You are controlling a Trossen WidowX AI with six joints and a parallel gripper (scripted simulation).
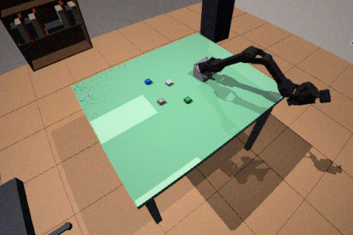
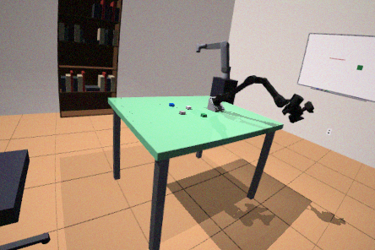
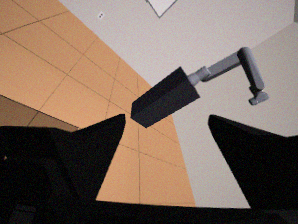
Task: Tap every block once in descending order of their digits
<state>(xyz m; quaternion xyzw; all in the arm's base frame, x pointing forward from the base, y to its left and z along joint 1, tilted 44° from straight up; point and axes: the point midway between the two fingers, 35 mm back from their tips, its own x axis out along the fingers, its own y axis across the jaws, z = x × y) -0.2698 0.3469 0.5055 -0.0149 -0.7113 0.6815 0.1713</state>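
My gripper tip is now 670 mm short of the grey block, 550 mm to the left of it and 130 mm above it. From my gripper tip the other things lie so: green block (530 mm ahead, 480 mm to the right, 130 mm below); then white block (660 mm to the right, 550 mm ahead, 130 mm below); then blue block (750 mm to the right, 650 mm ahead, 130 mm below).
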